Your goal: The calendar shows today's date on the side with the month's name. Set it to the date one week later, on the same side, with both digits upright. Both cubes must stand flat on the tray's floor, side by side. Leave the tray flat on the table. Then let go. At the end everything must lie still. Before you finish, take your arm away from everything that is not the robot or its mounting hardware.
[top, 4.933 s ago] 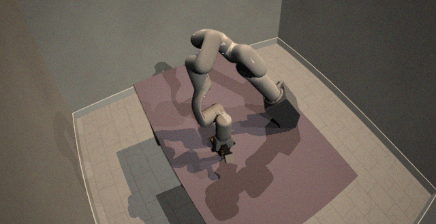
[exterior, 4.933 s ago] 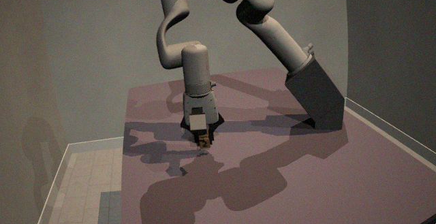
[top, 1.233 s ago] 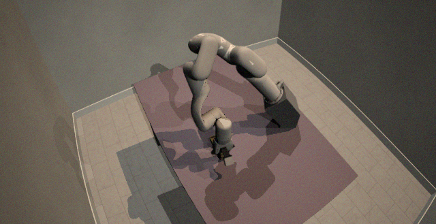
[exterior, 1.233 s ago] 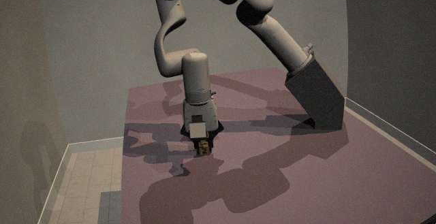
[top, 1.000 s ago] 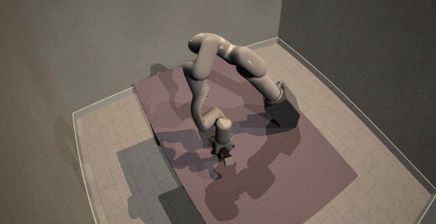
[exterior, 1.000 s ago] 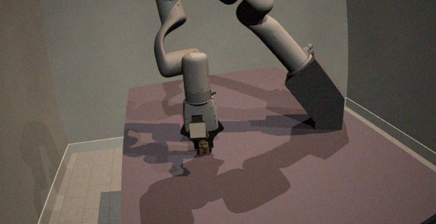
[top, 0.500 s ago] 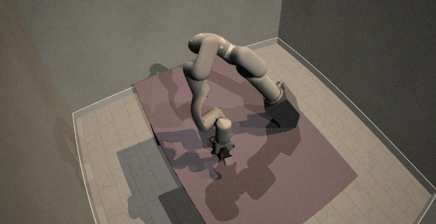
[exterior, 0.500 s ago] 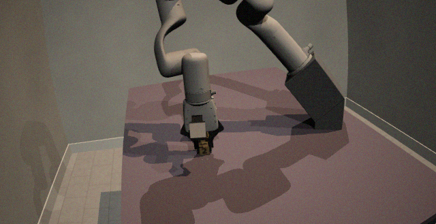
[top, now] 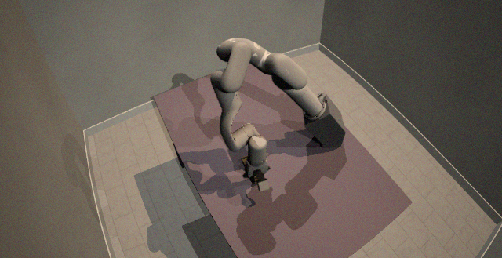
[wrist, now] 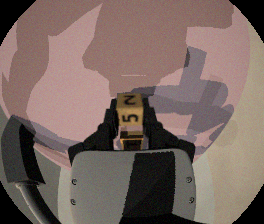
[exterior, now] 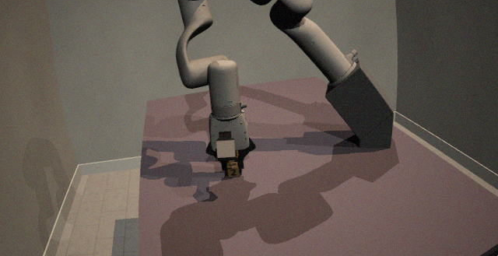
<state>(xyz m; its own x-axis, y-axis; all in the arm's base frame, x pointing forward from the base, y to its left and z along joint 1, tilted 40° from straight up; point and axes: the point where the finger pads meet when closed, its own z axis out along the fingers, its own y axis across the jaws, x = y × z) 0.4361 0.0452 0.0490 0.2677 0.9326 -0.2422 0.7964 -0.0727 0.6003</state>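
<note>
Now: the yellow digit cube 10 mm below my hand. Also, from my hand: tray (40 mm behind, 100 mm to the right, 20 mm below).
</note>
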